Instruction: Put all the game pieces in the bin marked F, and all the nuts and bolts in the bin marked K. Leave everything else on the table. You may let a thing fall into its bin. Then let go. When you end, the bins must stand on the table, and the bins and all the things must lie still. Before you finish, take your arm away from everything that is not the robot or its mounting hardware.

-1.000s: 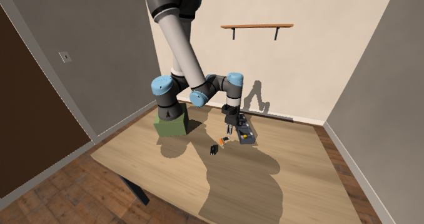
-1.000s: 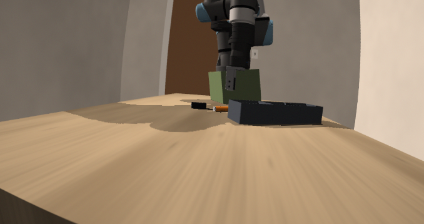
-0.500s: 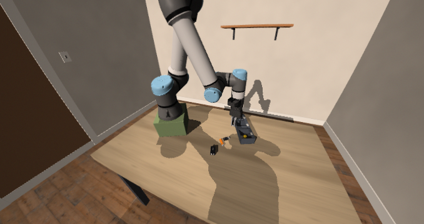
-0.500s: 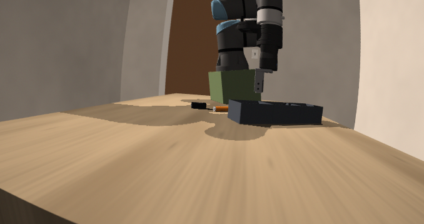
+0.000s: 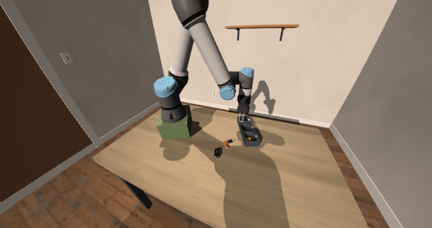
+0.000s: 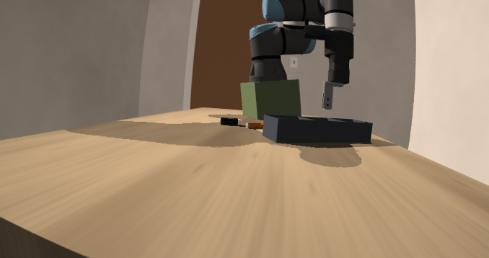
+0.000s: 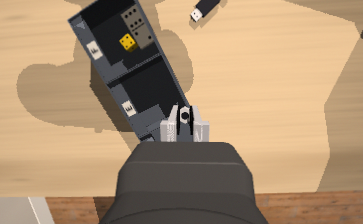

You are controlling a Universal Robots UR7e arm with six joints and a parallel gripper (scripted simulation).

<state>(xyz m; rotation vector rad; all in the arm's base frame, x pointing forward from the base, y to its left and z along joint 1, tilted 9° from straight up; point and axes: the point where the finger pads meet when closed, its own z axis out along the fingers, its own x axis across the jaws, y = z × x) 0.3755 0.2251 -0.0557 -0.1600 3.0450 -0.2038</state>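
The dark bin row is 60 mm below my hand, 50 mm ahead of it and 10 mm to the right of it. The rest, counted from my hand: white domino 100 mm to the right, 80 mm ahead, 70 mm below; then yellow die 90 mm ahead, 80 mm to the right, 70 mm below; then hex nut 20 mm below.
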